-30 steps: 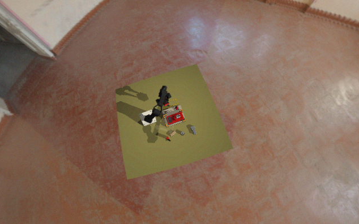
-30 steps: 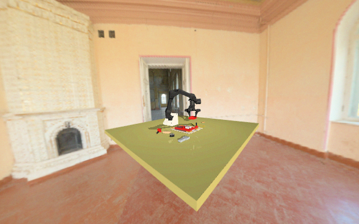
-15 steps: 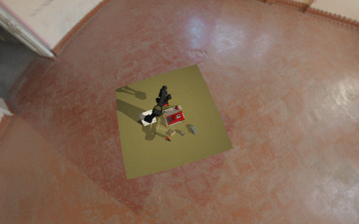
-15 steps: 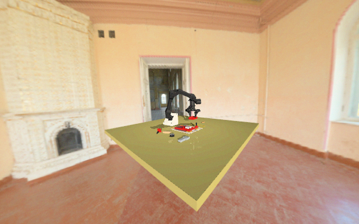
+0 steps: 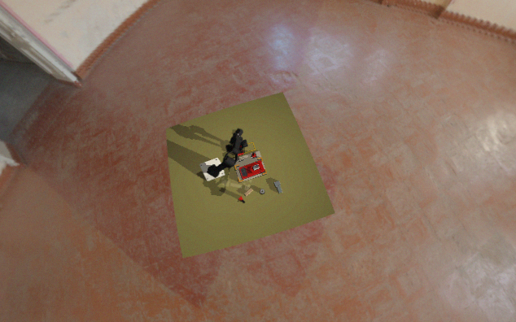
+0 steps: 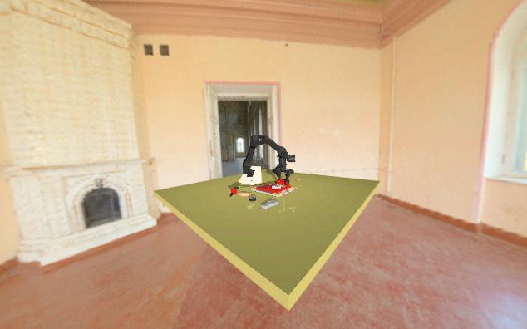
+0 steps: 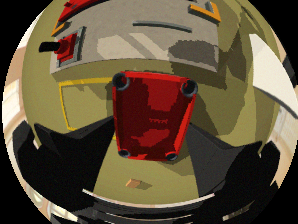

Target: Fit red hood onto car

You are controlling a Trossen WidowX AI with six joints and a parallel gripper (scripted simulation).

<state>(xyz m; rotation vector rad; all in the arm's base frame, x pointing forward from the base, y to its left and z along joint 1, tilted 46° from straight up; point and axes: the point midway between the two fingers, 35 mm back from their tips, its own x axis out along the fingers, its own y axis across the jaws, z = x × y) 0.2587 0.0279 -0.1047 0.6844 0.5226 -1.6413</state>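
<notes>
My gripper tip is now 1 cm above the red hood.
</notes>
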